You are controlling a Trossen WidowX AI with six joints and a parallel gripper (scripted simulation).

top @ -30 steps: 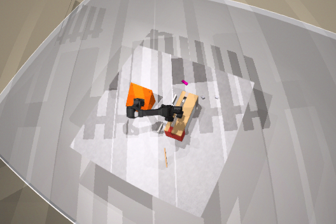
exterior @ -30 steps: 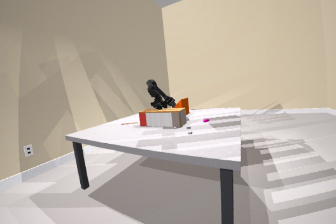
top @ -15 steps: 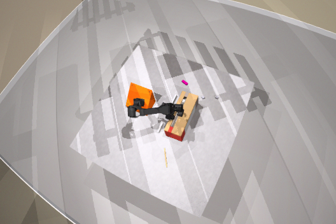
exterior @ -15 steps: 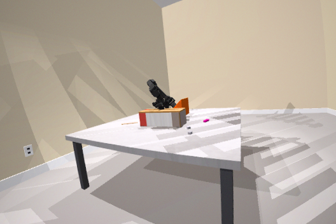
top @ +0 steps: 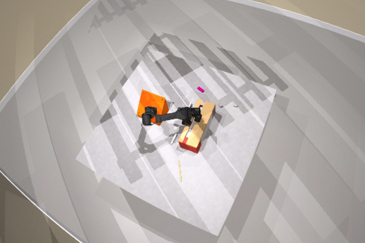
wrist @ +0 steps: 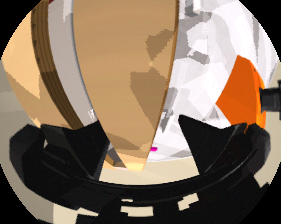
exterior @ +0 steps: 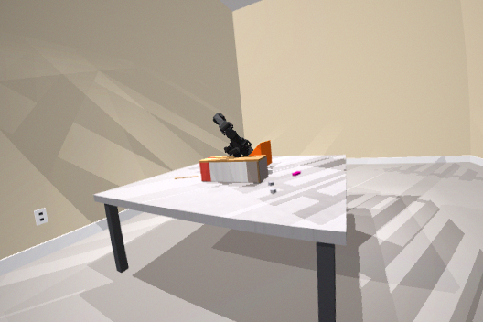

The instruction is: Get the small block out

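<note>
The red block lies 60 mm ahead of my gripper tip and 10 mm to the left of it. The rest, counted from my gripper tip: tan box (50 mm to the right, 30 mm ahead, 20 mm below); then thin wooden stick (420 mm to the right, 80 mm below, 40 mm ahead).
</note>
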